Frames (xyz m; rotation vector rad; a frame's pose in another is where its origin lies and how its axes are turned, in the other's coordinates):
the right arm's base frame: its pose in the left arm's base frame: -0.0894 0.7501 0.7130 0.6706 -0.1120 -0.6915
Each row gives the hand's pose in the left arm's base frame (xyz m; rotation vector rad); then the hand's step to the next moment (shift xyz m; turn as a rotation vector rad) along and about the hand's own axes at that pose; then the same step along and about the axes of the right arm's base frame.
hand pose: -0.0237 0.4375 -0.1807 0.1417 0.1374 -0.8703
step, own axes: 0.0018 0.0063 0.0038 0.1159 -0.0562 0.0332
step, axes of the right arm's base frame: 0.0031 0.0069 0.0000 0.1044 -0.0504 0.0651
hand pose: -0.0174 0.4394 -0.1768 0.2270 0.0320 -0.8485
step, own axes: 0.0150 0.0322 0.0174 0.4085 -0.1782 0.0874
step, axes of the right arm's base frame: 0.0193 0.0343 0.0034 0.3722 -0.1730 0.1944
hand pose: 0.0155 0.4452 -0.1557 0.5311 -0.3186 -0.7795
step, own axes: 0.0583 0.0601 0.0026 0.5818 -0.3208 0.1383
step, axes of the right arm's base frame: 0.0567 0.0602 0.0136 0.5259 -0.3125 0.2938
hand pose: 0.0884 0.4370 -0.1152 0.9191 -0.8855 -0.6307
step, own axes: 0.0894 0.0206 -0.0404 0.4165 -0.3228 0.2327
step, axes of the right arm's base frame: 0.0857 0.0435 0.0284 0.3467 -0.3723 0.2703
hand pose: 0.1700 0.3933 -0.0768 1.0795 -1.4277 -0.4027
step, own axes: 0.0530 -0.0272 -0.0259 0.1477 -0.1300 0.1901
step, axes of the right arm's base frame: 0.0603 0.0064 0.0233 0.0838 -0.2298 0.1225
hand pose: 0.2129 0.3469 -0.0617 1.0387 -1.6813 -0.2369
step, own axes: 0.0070 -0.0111 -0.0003 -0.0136 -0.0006 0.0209
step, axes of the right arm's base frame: 0.0119 -0.0046 0.0029 -0.0129 -0.0189 -0.0100
